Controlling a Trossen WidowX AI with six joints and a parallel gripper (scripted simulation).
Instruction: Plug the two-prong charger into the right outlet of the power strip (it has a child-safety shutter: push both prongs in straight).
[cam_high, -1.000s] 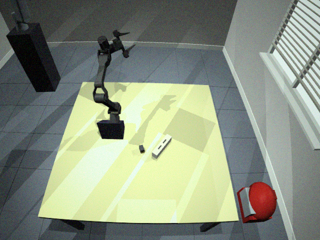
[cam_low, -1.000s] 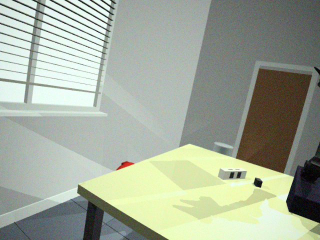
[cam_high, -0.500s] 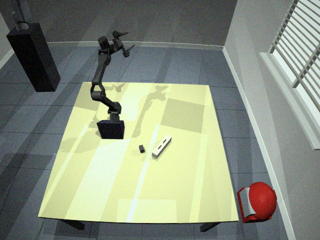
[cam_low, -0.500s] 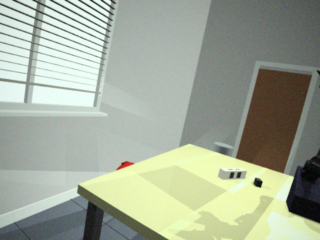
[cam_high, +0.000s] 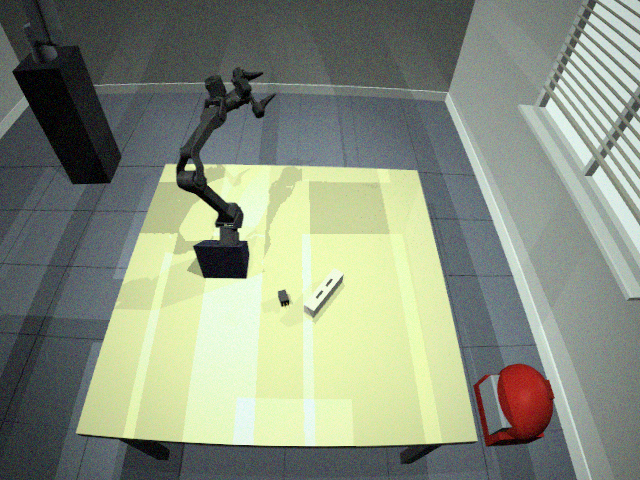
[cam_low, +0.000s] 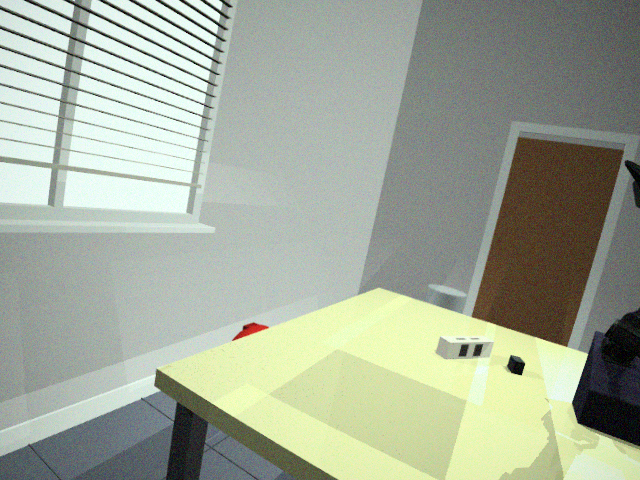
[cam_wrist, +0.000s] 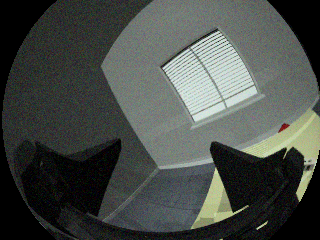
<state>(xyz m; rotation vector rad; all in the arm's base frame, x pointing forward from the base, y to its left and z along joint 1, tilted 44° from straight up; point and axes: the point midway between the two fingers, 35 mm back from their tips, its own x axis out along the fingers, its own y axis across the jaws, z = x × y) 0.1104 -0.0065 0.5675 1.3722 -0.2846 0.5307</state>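
My gripper tip is now 570 mm above the charger, 560 mm to the left of it and 40 mm short of it.
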